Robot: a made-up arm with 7 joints.
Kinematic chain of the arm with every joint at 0, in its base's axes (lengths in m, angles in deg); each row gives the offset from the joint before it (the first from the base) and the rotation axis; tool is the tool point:
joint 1: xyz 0 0 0.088 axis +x
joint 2: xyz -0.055 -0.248 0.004 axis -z
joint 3: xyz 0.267 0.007 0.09 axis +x
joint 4: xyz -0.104 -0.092 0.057 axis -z
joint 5: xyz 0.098 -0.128 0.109 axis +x
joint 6: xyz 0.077 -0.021 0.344 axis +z
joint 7: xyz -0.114 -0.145 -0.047 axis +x
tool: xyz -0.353 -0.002 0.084
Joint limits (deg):
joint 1: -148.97..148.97
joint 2: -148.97..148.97
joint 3: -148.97..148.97
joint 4: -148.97..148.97
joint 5: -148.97..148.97
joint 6: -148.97..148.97
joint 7: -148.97..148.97
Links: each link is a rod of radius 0.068 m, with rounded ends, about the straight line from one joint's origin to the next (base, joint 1, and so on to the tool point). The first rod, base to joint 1, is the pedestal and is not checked.
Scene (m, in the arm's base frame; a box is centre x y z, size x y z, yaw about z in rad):
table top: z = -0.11
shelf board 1: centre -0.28 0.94 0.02 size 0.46 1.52 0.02 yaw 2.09
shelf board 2: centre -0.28 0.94 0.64 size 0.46 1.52 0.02 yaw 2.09
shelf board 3: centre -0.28 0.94 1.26 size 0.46 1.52 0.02 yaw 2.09
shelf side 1: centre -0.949 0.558 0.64 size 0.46 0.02 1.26 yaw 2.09
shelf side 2: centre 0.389 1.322 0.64 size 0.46 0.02 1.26 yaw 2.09
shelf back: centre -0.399 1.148 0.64 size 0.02 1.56 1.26 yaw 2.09
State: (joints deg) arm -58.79 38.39 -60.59 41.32 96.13 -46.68 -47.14
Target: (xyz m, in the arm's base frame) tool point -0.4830 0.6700 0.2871
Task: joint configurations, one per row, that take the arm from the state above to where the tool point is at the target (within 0.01 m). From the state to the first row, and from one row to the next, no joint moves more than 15 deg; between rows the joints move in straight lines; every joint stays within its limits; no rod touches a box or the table.
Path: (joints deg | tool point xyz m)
1: -71.09 42.05 -49.03 39.59 102.89 -54.19 -44.86 | -0.2669 0.6126 0.3117
2: -83.38 45.70 -37.47 37.85 109.64 -61.69 -42.59 | -0.3640 0.6588 0.3036
3: -95.68 49.36 -25.91 36.12 116.40 -69.20 -40.31 | -0.4830 0.6700 0.2871

